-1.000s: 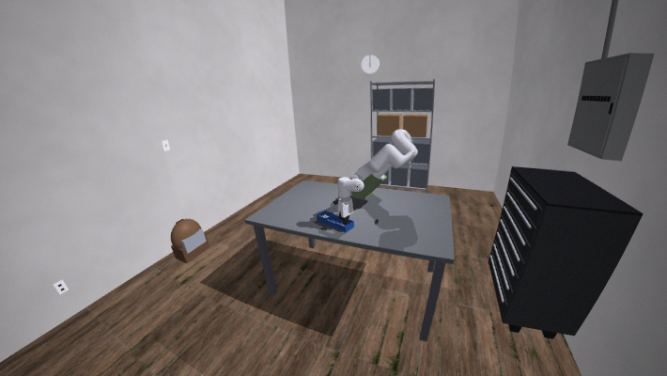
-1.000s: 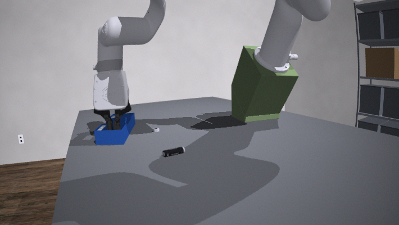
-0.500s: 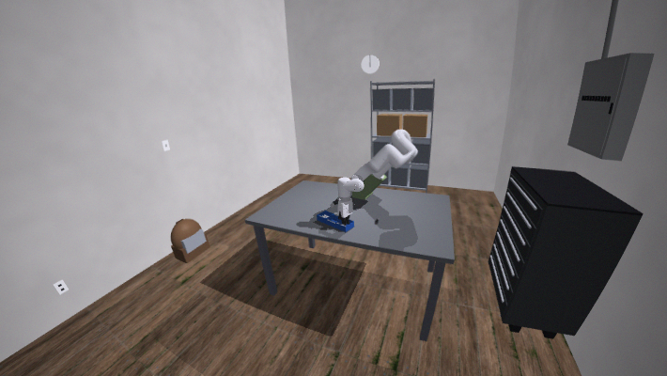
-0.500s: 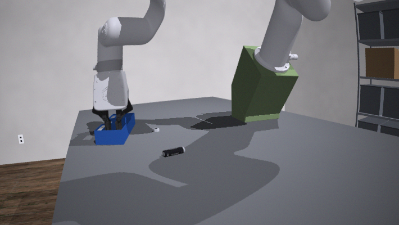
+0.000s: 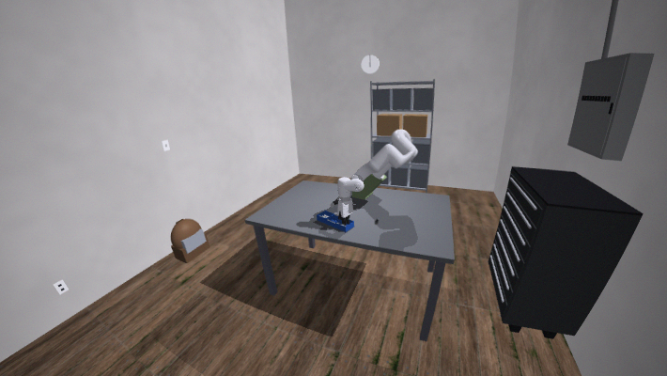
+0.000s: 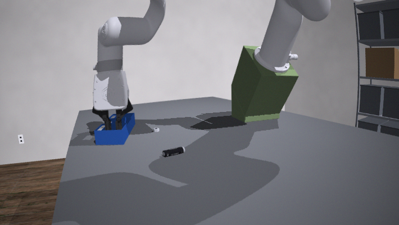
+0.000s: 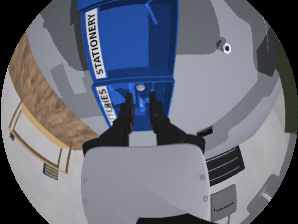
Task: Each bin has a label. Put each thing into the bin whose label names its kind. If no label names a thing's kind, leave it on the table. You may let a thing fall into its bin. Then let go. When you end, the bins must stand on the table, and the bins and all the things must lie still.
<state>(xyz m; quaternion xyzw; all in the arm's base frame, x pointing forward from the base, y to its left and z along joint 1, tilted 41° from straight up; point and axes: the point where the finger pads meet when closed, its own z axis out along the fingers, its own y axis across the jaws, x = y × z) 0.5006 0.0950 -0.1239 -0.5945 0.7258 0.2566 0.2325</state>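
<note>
Right now my hand is 3 cm above the blue battery. Round my hand: blue bin (8 cm to the right, 2 cm below, 1 cm behind); white dotted piece (16 cm to the right, 3 cm below, 3 cm behind); small nut (13 cm behind, 6 cm to the right, 3 cm below).
</note>
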